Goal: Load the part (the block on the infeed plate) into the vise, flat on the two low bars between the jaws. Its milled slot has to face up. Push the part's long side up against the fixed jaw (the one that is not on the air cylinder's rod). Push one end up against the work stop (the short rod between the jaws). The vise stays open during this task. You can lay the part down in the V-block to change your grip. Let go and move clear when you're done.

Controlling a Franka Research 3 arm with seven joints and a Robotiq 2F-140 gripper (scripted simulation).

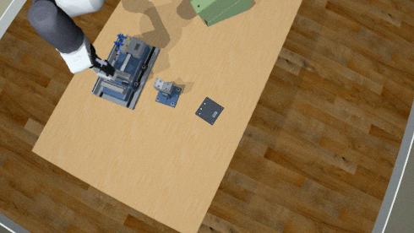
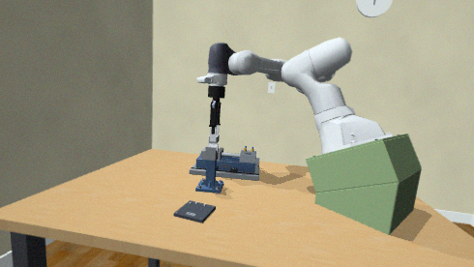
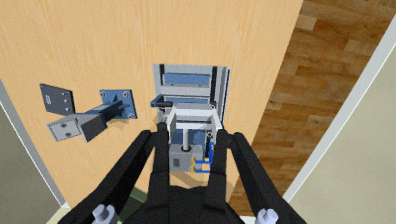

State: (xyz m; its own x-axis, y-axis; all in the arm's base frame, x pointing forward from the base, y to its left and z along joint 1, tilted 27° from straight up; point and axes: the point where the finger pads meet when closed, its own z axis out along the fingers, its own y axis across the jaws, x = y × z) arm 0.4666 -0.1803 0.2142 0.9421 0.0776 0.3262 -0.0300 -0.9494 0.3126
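The grey part lies 2 cm below my hand. From my hand the other things lie so: vise 7 cm behind, 2 cm to the left, 13 cm below; dark work stop rod 7 cm to the left, 8 cm below; grey air cylinder 16 cm behind, 3 cm to the left, 9 cm below.
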